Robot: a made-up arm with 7 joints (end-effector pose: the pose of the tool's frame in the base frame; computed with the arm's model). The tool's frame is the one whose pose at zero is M. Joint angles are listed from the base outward.
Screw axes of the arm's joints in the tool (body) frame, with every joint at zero. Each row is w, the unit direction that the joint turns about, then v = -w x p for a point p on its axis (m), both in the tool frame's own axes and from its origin. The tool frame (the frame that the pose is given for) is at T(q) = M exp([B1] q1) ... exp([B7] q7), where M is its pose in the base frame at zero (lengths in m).
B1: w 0 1 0 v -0.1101 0.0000 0.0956
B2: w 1 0 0 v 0.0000 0.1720 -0.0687
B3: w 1 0 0 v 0.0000 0.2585 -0.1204
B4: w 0 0 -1 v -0.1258 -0.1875 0.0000
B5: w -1 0 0 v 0.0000 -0.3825 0.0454
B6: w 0 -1 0 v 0.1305 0.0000 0.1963
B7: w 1 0 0 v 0.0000 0.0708 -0.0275
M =
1 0 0 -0.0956
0 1 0 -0.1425
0 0 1 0.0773
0 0 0 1
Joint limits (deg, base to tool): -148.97..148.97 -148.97..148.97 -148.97..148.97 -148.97..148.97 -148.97..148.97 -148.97..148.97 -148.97..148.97
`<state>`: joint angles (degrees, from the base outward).
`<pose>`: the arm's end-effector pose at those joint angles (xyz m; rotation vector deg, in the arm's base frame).
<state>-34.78 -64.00 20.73 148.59 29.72 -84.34 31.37</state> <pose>-0.0651 0.0840 -0.3164 137.55 -31.68 -105.06</pose>
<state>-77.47 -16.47 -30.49 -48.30 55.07 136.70 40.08</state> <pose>-0.3265 0.0075 0.0002 80.14 46.60 -148.62</pose>
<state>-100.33 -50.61 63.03 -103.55 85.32 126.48 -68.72</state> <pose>-0.2505 -0.0546 0.0172 -27.44 64.42 -45.00</pose>
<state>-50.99 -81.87 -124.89 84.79 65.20 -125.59 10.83</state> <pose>-0.5191 -0.1659 -0.2915 -35.15 151.88 76.34</pose>
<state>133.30 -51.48 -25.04 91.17 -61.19 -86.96 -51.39</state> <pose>-0.0253 -0.1236 0.2237 -52.01 136.09 31.14</pose>
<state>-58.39 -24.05 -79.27 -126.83 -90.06 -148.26 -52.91</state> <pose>-0.5048 0.1086 0.1250 -37.95 -134.93 -62.51</pose>
